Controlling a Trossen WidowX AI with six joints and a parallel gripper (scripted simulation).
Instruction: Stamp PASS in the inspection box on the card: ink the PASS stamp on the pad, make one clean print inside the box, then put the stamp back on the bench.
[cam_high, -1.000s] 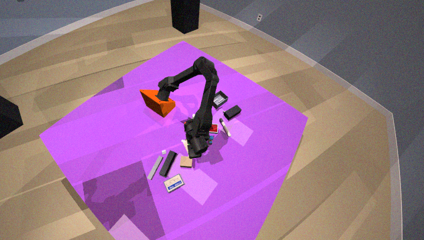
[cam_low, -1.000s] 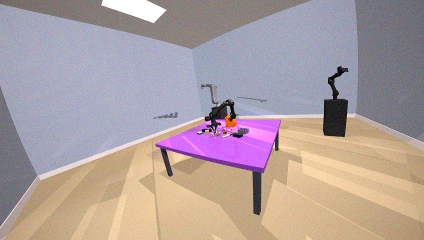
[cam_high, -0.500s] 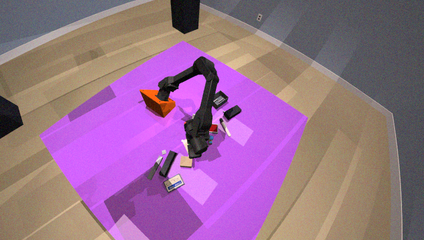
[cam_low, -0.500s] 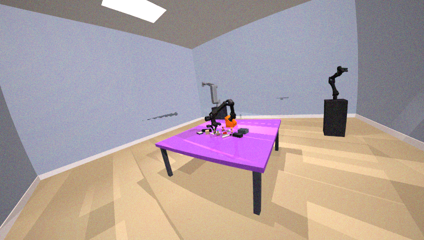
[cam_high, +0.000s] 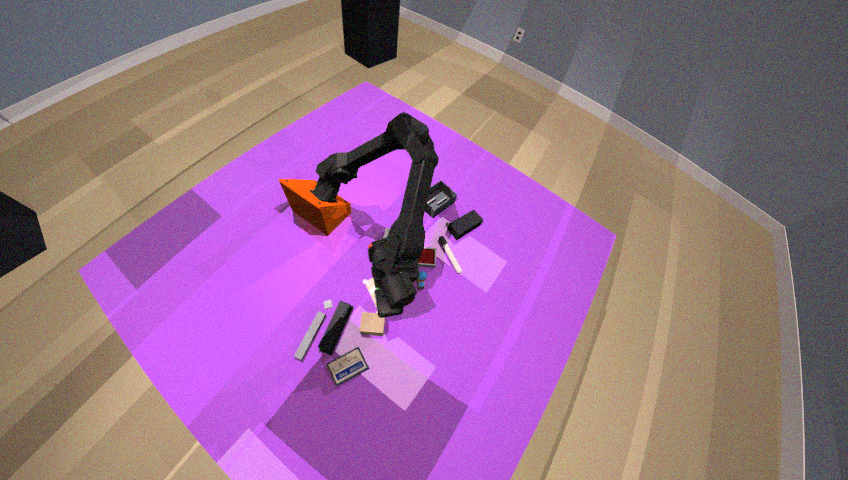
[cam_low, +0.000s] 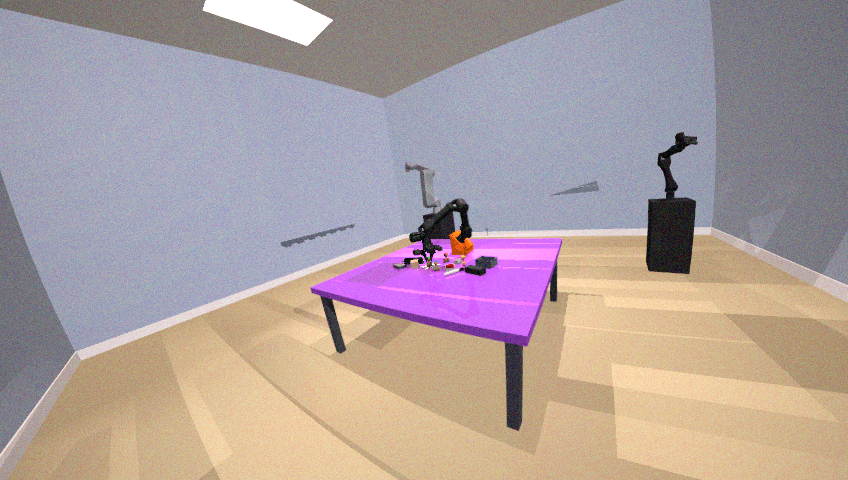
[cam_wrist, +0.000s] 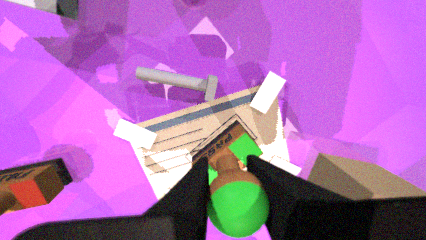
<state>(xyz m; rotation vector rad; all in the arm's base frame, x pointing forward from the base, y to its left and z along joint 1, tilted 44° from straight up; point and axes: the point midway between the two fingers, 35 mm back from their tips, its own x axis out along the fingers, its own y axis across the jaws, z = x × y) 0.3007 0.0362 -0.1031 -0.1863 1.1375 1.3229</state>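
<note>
The green-knobbed PASS stamp lies right at my gripper tip. Round my gripper tip: tan block (9 cm to the right, 5 cm ahead); blue-knobbed stamp (10 cm to the left, 5 cm ahead); cream card (3 cm below, 1 cm behind).
</note>
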